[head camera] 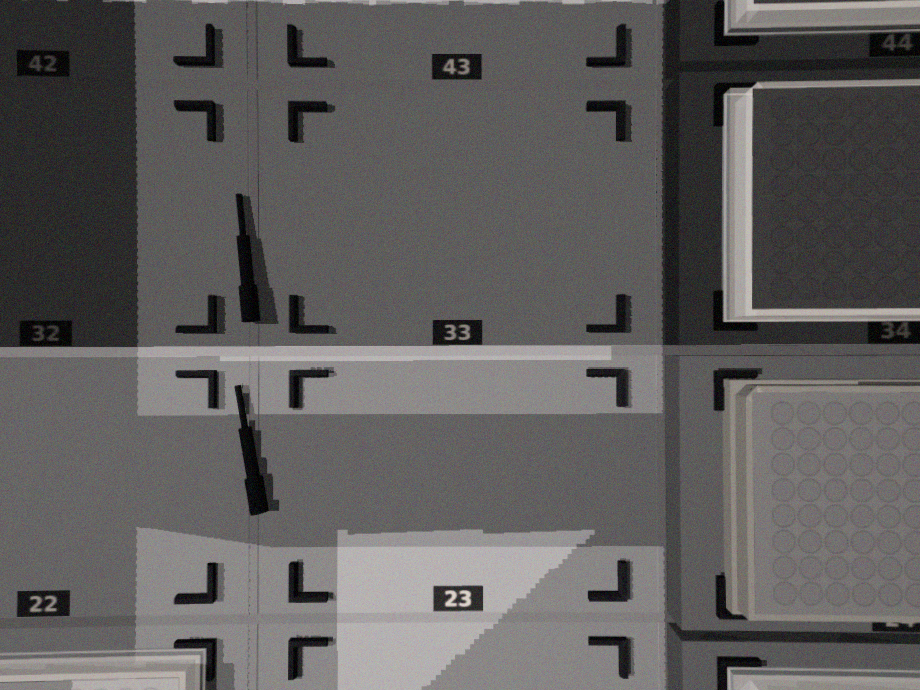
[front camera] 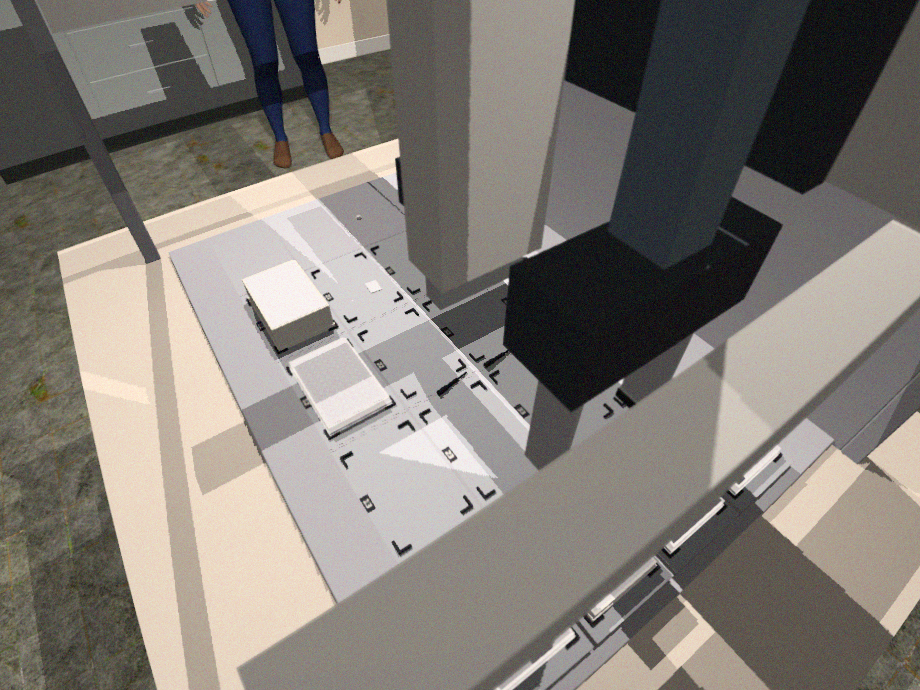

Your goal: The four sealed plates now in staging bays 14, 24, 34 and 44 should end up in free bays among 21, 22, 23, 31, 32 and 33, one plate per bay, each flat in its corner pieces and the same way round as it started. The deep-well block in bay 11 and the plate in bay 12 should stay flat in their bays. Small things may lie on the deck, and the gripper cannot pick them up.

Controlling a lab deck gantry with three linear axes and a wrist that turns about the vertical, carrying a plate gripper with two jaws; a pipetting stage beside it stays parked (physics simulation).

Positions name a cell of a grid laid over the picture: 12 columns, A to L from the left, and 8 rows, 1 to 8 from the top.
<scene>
In view: my gripper (front camera: H6), a dark slim tool (head camera: D4) and a dark slim tool (head camera: D6).
</scene>
